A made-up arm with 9 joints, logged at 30 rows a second.
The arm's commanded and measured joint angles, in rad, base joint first. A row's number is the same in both.
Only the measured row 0 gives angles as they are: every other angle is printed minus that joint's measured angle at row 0.
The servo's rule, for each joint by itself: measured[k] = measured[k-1] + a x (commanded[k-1-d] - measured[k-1]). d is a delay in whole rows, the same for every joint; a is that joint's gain. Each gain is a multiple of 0.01, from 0.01 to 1. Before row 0 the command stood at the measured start. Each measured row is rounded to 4 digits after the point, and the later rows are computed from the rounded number. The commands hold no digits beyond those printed.
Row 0, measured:
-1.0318 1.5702 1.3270 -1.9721 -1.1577 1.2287 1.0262 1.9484 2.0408
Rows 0 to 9, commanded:
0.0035 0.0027 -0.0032 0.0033 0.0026 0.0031 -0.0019 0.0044 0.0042
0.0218 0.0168 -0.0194 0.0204 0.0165 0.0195 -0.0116 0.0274 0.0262
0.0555 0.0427 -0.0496 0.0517 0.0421 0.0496 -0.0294 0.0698 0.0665
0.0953 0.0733 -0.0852 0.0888 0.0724 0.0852 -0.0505 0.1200 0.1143
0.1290 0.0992 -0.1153 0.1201 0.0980 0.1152 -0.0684 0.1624 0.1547
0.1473 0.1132 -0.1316 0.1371 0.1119 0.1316 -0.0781 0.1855 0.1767
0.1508 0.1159 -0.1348 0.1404 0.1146 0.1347 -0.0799 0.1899 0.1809
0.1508 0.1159 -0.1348 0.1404 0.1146 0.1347 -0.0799 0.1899 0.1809
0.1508 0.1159 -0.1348 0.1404 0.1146 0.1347 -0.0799 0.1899 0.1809
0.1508 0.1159 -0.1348 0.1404 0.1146 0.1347 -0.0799 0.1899 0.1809
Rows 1 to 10, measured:
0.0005 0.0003 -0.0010 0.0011 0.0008 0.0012 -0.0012 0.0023 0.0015
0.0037 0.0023 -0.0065 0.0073 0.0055 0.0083 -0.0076 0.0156 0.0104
0.0115 0.0071 -0.0194 0.0215 0.0165 0.0244 -0.0211 0.0443 0.0306
0.0241 0.0150 -0.0391 0.0430 0.0333 0.0481 -0.0393 0.0844 0.0607
0.0398 0.0251 -0.0620 0.0677 0.0527 0.0743 -0.0573 0.1257 0.0945
0.0559 0.0357 -0.0829 0.0899 0.0705 0.0966 -0.0702 0.1574 0.1241
0.0701 0.0453 -0.0985 0.1061 0.0837 0.1115 -0.0762 0.1746 0.1445
0.0822 0.0538 -0.1094 0.1171 0.0930 0.1205 -0.0785 0.1827 0.1576
0.0925 0.0613 -0.1170 0.1246 0.0995 0.1260 -0.0794 0.1865 0.1660
0.1012 0.0679 -0.1223 0.1297 0.1040 0.1294 -0.0797 0.1883 0.1714
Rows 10 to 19, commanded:
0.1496 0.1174 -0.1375 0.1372 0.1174 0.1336 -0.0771 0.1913 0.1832
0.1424 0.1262 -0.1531 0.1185 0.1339 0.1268 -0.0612 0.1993 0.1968
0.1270 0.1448 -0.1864 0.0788 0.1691 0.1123 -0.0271 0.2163 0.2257
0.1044 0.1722 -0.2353 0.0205 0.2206 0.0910 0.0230 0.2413 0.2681
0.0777 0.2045 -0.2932 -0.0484 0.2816 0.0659 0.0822 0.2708 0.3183
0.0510 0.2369 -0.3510 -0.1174 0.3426 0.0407 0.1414 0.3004 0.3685
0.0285 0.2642 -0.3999 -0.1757 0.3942 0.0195 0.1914 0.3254 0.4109
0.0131 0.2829 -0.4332 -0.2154 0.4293 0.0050 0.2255 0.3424 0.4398
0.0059 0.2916 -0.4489 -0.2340 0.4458 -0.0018 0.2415 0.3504 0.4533
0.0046 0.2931 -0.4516 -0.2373 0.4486 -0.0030 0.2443 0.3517 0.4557
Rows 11 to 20, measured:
0.1085 0.0738 -0.1269 0.1321 0.1080 0.1310 -0.0781 0.1899 0.1756
0.1136 0.0801 -0.1348 0.1277 0.1158 0.1294 -0.0676 0.1949 0.1832
0.1156 0.0879 -0.1503 0.1121 0.1318 0.1227 -0.0425 0.2062 0.1985
0.1139 0.0980 -0.1758 0.0828 0.1584 0.1103 -0.0019 0.2248 0.2236
0.1085 0.1108 -0.2110 0.0408 0.1954 0.0930 0.0502 0.2492 0.2577
0.0999 0.1259 -0.2530 -0.0098 0.2396 0.0726 0.1067 0.2763 0.2976
0.0892 0.1425 -0.2971 -0.0629 0.2860 0.0519 0.1592 0.3023 0.3384
0.0778 0.1593 -0.3379 -0.1117 0.3290 0.0336 0.2003 0.3236 0.3749
0.0670 0.1752 -0.3712 -0.1508 0.3640 0.0198 0.2258 0.3378 0.4031
0.0576 0.1893 -0.3953 -0.1785 0.3894 0.0109 0.2373 0.3452 0.4220

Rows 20 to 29, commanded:
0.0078 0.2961 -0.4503 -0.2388 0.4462 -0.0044 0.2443 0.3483 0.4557
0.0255 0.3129 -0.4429 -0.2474 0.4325 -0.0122 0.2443 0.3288 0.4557
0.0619 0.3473 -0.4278 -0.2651 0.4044 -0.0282 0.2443 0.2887 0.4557
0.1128 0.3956 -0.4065 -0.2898 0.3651 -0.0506 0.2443 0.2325 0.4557
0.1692 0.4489 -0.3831 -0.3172 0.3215 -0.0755 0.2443 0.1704 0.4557
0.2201 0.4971 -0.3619 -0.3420 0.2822 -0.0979 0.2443 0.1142 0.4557
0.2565 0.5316 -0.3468 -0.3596 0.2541 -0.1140 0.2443 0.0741 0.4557
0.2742 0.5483 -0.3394 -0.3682 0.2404 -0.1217 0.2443 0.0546 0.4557
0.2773 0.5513 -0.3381 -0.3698 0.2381 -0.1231 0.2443 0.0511 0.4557
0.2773 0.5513 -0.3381 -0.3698 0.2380 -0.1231 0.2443 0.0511 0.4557
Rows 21 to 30, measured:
0.0501 0.2021 -0.4118 -0.1978 0.4064 0.0049 0.2416 0.3468 0.4341
0.0464 0.2154 -0.4211 -0.2137 0.4142 -0.0018 0.2433 0.3373 0.4419
0.0487 0.2312 -0.4231 -0.2301 0.4113 -0.0121 0.2439 0.3115 0.4469
0.0583 0.2509 -0.4181 -0.2492 0.3974 -0.0271 0.2441 0.2696 0.4501
0.0749 0.2747 -0.4076 -0.2710 0.3746 -0.0460 0.2442 0.2170 0.4521
0.0967 0.3014 -0.3939 -0.2937 0.3469 -0.0662 0.2443 0.1625 0.4534
0.1207 0.3290 -0.3798 -0.3148 0.3191 -0.0848 0.2443 0.1156 0.4542
0.1437 0.3553 -0.3677 -0.3319 0.2955 -0.0992 0.2443 0.0833 0.4547
0.1637 0.3788 -0.3588 -0.3440 0.2783 -0.1085 0.2443 0.0662 0.4551
0.1807 0.3995 -0.3526 -0.3523 0.2662 -0.1142 0.2443 0.0582 0.4553

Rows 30 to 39, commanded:
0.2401 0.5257 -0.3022 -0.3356 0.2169 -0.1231 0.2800 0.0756 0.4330
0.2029 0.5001 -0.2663 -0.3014 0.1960 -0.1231 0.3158 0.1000 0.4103
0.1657 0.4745 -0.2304 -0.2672 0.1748 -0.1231 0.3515 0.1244 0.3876
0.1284 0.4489 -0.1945 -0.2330 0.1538 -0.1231 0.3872 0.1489 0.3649
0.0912 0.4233 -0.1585 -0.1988 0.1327 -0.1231 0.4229 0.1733 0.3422
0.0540 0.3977 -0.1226 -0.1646 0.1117 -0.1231 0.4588 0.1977 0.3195
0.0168 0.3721 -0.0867 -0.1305 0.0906 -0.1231 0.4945 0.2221 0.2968
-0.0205 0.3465 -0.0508 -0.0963 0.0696 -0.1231 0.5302 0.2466 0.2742
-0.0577 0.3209 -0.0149 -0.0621 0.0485 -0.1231 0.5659 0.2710 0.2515
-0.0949 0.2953 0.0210 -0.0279 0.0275 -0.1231 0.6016 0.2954 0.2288
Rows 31 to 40, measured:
0.1896 0.4146 -0.3375 -0.3470 0.2514 -0.1177 0.2664 0.0674 0.4473
0.1916 0.4249 -0.3161 -0.3324 0.2348 -0.1198 0.2970 0.0847 0.4340
0.1877 0.4309 -0.2904 -0.3115 0.2168 -0.1211 0.3308 0.1057 0.4173
0.1788 0.4331 -0.2616 -0.2864 0.1979 -0.1219 0.3658 0.1286 0.3984
0.1657 0.4319 -0.2307 -0.2584 0.1783 -0.1224 0.4012 0.1523 0.3782
0.1489 0.4278 -0.1983 -0.2284 0.1583 -0.1227 0.4369 0.1764 0.3571
0.1291 0.4211 -0.1648 -0.1971 0.1380 -0.1229 0.4726 0.2006 0.3354
0.1067 0.4121 -0.1306 -0.1648 0.1175 -0.1230 0.5083 0.2250 0.3134
0.0820 0.4012 -0.0959 -0.1319 0.0968 -0.1230 0.5440 0.2494 0.2911
0.0555 0.3885 -0.0608 -0.0986 0.0760 -0.1230 0.5797 0.2738 0.2687

